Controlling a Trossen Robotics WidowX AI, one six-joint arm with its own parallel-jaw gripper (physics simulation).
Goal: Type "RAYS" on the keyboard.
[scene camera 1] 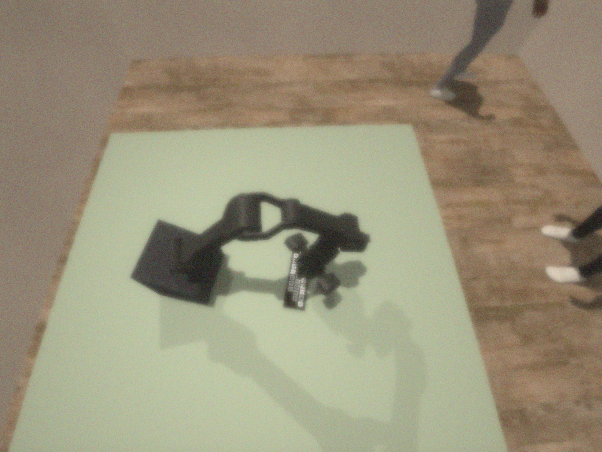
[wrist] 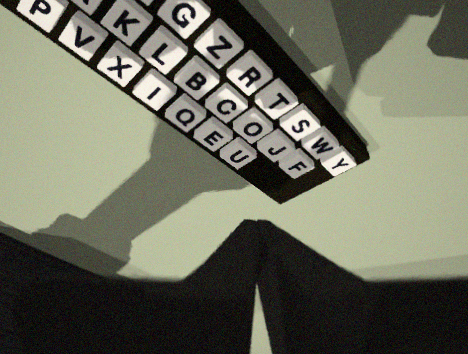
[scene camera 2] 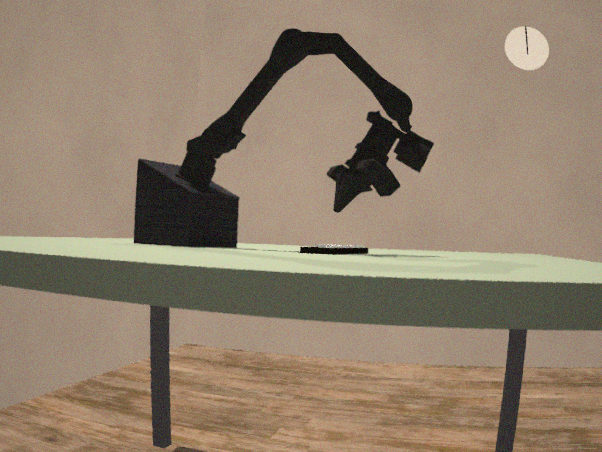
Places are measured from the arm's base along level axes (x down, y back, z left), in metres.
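Pixels of known places: gripper, fingertip midpoint: (scene camera 1: 299,278) (wrist: 254,232) (scene camera 2: 335,211); arm's base at its link origin: (scene camera 1: 181,261) (scene camera 2: 191,180).
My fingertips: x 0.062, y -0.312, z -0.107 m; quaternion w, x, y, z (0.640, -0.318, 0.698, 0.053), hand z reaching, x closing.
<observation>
Ahead of a thing's pixels: the offset from my fingertips to its top centre. "pt": to the spot under its first point.
The black keyboard {dy -0.004, dx +0.064, dz +0.026 m} (scene camera 1: 295,299) (scene camera 2: 334,250) (wrist: 272,187) lies flat on the table with pale letter keys. In the wrist view it slants from upper left to lower right. The R key {dy -0.018, dx +0.064, dz +0.010 m} (wrist: 250,76), S key {dy -0.004, dx +0.064, dz -0.024 m} (wrist: 300,125) and Y key {dy +0.010, dx +0.064, dz -0.059 m} (wrist: 340,164) show along its right-hand row. The A key {pt dy -0.022, dx +0.064, dz +0.080 m} (wrist: 86,3) is cut off by the top edge, left of the K key {dy -0.020, dx +0.064, dz +0.064 m} (wrist: 126,23). My gripper (scene camera 2: 337,210) (wrist: 254,232) is shut and empty. It is tilted and hangs well above the keyboard. In scene camera 1 the arm hides part of the keyboard.
The arm's dark base block (scene camera 1: 175,260) (scene camera 2: 186,215) stands on the pale green table (scene camera 1: 250,160) (scene camera 2: 300,287). Shadows of the arm fall across the table. People's legs (scene camera 1: 477,37) and white shoes (scene camera 1: 562,273) show on the wooden floor beyond it. A round clock (scene camera 2: 520,55) hangs on the wall.
</observation>
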